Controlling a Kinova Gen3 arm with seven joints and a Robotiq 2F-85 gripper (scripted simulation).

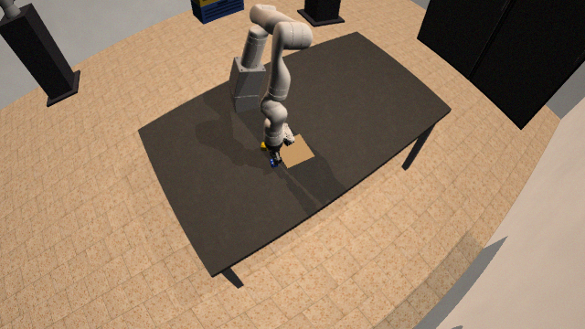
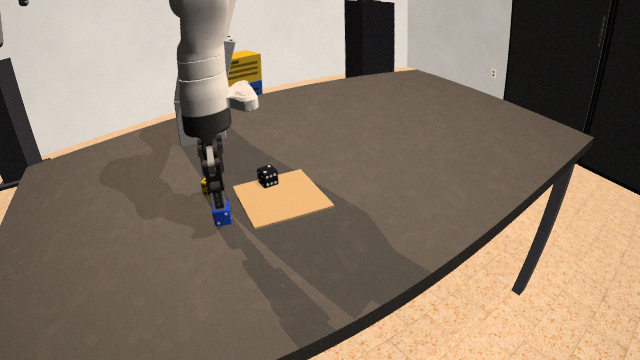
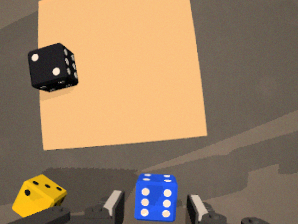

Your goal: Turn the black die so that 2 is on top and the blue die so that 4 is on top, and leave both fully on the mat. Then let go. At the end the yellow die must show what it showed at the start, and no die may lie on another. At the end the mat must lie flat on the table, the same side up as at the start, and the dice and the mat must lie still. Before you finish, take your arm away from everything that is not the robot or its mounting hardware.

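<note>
Now: hand 40 mm above the blue die. Also, from my hand: yellow die 100 mm behind, 40 mm below; tan mat 30 mm behind, 110 mm to the left, 50 mm below; black die 80 mm behind, 100 mm to the left, 40 mm below.
</note>
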